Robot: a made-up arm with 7 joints.
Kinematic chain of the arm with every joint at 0, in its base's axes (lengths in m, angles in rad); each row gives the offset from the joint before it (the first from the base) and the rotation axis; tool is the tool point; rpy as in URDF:
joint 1: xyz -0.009 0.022 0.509 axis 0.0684 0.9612 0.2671
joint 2: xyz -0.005 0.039 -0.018 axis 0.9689 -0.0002 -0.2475
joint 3: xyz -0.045 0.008 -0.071 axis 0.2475 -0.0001 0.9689
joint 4: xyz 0.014 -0.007 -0.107 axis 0.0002 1 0
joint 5: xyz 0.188 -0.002 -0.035 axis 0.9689 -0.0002 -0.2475
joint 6: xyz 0.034 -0.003 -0.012 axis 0.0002 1 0
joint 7: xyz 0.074 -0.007 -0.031 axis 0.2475 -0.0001 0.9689
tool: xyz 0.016 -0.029 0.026 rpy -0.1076 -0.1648 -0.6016
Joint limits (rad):
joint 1: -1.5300..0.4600
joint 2: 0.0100..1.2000
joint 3: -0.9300..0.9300
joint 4: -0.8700..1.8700
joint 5: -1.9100..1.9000
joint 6: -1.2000..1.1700
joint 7: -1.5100..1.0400
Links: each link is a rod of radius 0.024 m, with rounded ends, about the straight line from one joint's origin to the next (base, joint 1, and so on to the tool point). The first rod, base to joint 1, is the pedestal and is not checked.
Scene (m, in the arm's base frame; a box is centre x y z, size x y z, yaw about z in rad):
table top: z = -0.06
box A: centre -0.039 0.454 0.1 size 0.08 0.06 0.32 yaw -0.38
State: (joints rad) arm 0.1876 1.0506 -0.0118 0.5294 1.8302 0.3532 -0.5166
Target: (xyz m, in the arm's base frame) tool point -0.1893 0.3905 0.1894
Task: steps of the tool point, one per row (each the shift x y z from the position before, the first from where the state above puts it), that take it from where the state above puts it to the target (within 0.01 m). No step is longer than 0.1 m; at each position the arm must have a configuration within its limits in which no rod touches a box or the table.
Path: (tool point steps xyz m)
1: -0.0611 -0.0219 -0.0589
2: -0.0627 -0.0470 -0.0512
3: -0.0575 -0.0694 -0.0370
4: -0.0523 0.0398 0.0100
5: -0.0515 0.0484 0.0301
6: -0.0417 0.0535 0.0527

